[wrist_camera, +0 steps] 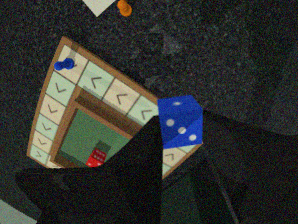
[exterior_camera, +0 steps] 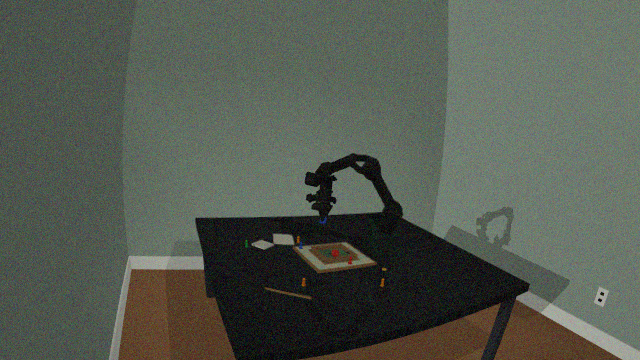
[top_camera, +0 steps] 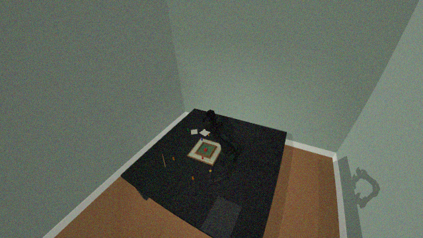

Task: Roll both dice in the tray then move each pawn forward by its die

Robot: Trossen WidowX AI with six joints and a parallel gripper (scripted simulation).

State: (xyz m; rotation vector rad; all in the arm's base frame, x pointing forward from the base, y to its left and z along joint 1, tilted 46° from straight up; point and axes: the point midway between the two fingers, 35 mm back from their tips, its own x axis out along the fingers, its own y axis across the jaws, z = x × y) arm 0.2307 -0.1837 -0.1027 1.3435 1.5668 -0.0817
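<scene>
Right now my gripper tip is 2 cm short of the red pawn, 28 cm to the right of it and 10 cm above it. The rest, counted from my gripper tip: blue pawn: 13 cm ahead, 4 cm to the left, 10 cm below; green pawn: 36 cm ahead, 7 cm to the right, 11 cm below; green tray: 3 cm ahead, 17 cm to the left, 12 cm below.
</scene>
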